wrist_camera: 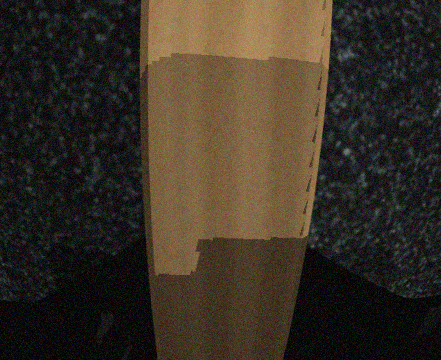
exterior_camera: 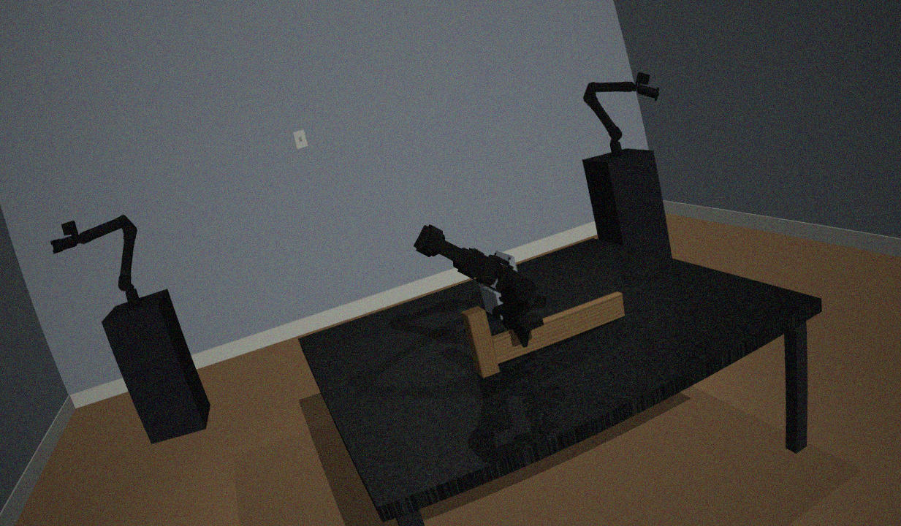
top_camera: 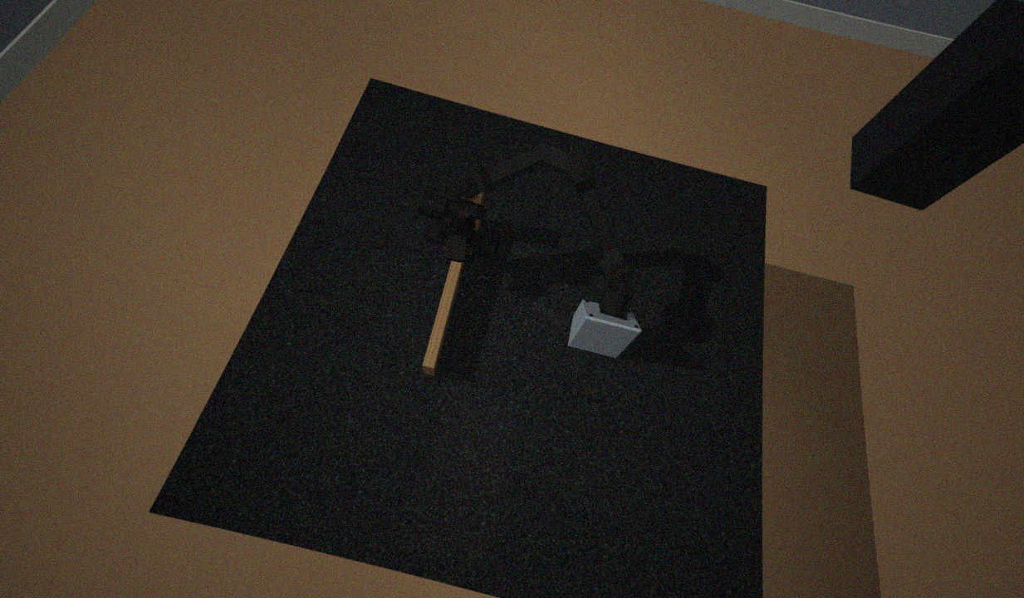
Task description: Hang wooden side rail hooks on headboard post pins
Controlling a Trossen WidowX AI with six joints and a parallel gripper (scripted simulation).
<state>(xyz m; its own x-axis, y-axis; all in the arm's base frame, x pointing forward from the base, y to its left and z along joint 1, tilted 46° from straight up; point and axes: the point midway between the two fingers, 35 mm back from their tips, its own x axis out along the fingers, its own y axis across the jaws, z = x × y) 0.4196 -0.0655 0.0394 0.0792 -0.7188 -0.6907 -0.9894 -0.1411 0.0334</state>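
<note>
My gripper tip is 11 cm to the left of the wooden headboard post, 4 cm below it and 1 cm short of it.
</note>
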